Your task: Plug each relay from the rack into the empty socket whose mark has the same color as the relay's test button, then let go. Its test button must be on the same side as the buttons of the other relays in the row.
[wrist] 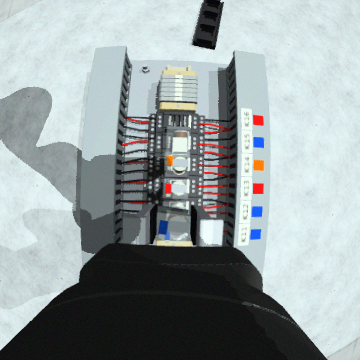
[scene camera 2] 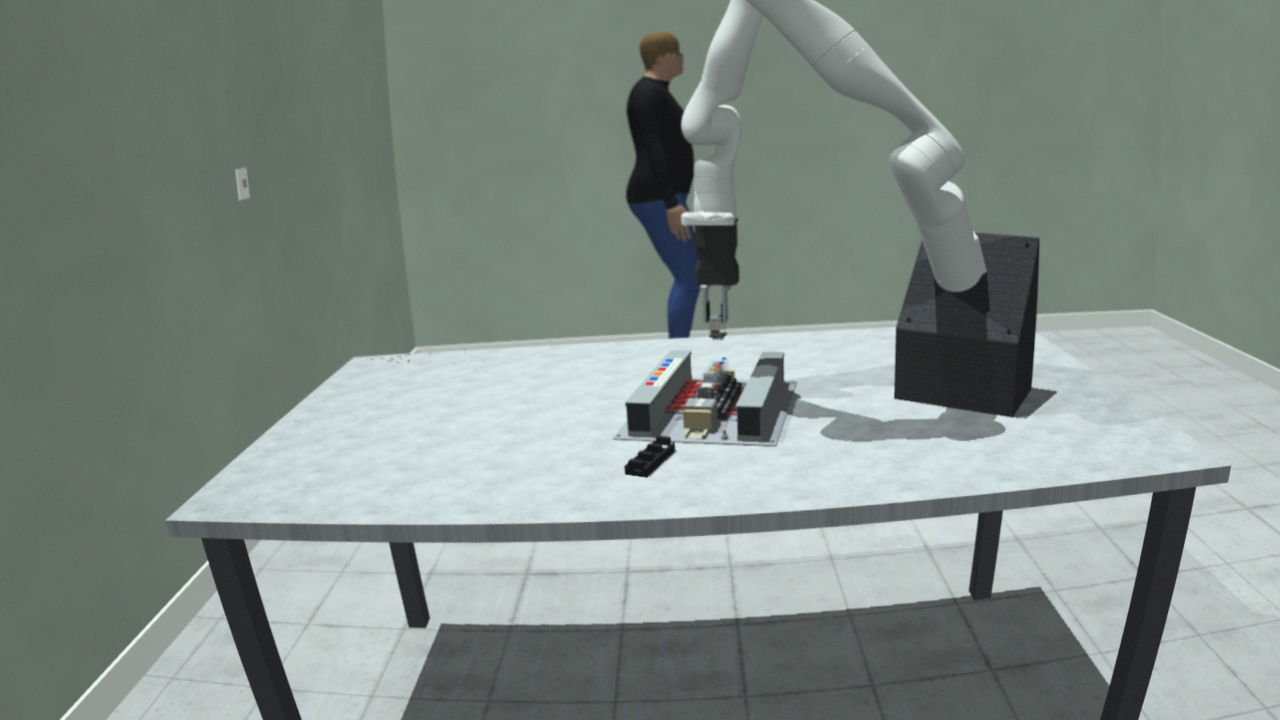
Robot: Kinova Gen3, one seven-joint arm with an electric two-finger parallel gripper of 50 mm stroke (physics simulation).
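Frame: origin at the arm's base, x ahead, y left, z up, level; centimetres.
Seen in the pictures: gripper, fingertip midpoint: (wrist: 173,218) (scene camera 2: 715,321); arm's base, link origin: (scene camera 2: 958,271).
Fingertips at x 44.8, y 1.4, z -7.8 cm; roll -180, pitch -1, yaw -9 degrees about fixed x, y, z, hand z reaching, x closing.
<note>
Offsets run from my fingertips to a thing's top centre. "pt": to the spot under its first point.
My gripper (scene camera 2: 716,319) (wrist: 173,218) points down above the panel, shut on a clear relay {dx -0.2, dy -0.5, dz +1.0 cm} (scene camera 2: 716,335) (wrist: 177,229) whose blue test button {dx -0.8, dy -0.4, dz +1.0 cm} (wrist: 163,229) is on the left in the wrist view. Below, a relay with an orange button {dx +1.0, dy +4.5, dz -7.1 cm} (wrist: 169,161) sits level with K14 and one with a red button {dx -0.3, dy +2.1, dz -7.7 cm} (wrist: 168,188) level with K13, both buttons on the left. The K16 socket {pt dx +2.2, dy +10.5, dz -12.3 cm} (wrist: 179,120) shows open slots. A white-topped module {dx +1.6, dy +7.6, dz -9.4 cm} (wrist: 180,143) sits level with K15. K12 is partly covered; K11 is hidden. The black rack {dx +9.5, dy +28.0, dz -12.4 cm} (scene camera 2: 649,457) (wrist: 208,25) shows open compartments.
Two tall grey ducts {dx -8.0, dy +6.4, dz -8.4 cm} (scene camera 2: 761,394) (wrist: 103,110) flank the row; the other duct {dx +9.9, dy +3.4, dz -8.4 cm} (scene camera 2: 658,394) (wrist: 252,85) carries the colour marks. Red and black wires run between. A terminal block {dx +2.5, dy +14.3, dz -10.0 cm} (scene camera 2: 699,419) (wrist: 178,91) stands at the row's end. A person (scene camera 2: 657,143) stands behind the table.
</note>
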